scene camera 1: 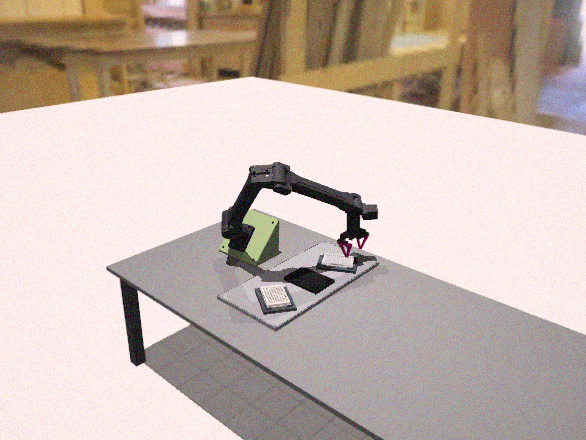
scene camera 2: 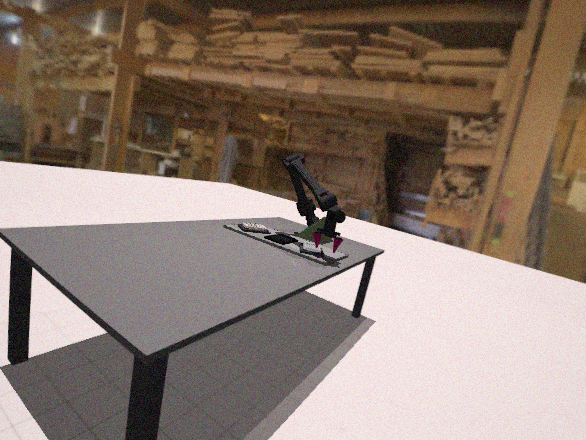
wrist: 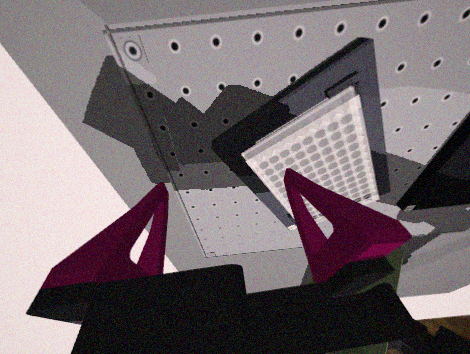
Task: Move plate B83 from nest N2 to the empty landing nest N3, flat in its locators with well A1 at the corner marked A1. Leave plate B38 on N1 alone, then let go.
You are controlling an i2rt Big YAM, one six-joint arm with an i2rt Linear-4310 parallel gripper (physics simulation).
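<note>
One white well plate (scene camera 1: 338,260) (scene camera 2: 311,246) (wrist: 325,160) sits in a dark nest (scene camera 1: 345,269) (wrist: 381,167) at the far right of the board in scene camera 1. Another white plate (scene camera 1: 275,295) (scene camera 2: 255,227) sits in the nest at the opposite end. The middle dark nest (scene camera 1: 309,280) (scene camera 2: 281,238) (wrist: 445,175) holds no plate. Labels are too small to read, so I cannot tell which plate is B83. My gripper (scene camera 1: 353,251) (scene camera 2: 326,250) (wrist: 226,180) is wide open and empty above the far-right nest, offset toward the board's outer end. In the wrist view one fingertip overlaps the plate.
The perforated light board (scene camera 1: 235,297) (wrist: 195,65) carries the three nests on a grey table (scene camera 1: 450,340) (scene camera 2: 150,280). The arm's green wedge mount (scene camera 1: 265,235) stands behind the board. The board's outer edge lies near the left finger in the wrist view.
</note>
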